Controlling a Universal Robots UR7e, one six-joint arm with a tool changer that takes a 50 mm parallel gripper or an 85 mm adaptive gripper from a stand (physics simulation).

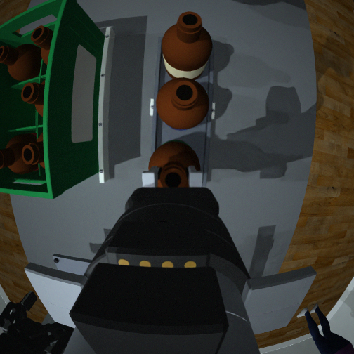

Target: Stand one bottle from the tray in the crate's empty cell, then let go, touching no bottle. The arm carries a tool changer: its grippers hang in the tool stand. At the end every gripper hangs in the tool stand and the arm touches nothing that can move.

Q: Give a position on a brown bottle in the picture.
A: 173, 156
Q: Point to a brown bottle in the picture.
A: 186, 46
